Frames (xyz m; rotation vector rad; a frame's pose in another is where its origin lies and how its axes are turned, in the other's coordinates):
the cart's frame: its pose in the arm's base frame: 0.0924 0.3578 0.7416 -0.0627 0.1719 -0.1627
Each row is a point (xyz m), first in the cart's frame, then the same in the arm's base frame.
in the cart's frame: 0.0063 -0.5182 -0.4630
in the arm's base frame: -0.0633 -0.1759 0.3246
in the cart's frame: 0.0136 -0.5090 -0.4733
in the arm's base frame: -0.0566 -0.1686 0.3126
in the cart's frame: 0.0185 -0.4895 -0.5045
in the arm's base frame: -0.0543 -0.1517 0.2796
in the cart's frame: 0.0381 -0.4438 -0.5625
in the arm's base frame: -0.0383 -0.1127 0.2159
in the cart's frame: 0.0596 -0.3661 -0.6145
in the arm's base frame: -0.0144 -0.0423 0.1553
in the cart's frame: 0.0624 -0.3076 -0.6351
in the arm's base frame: -0.0061 0.0139 0.1302
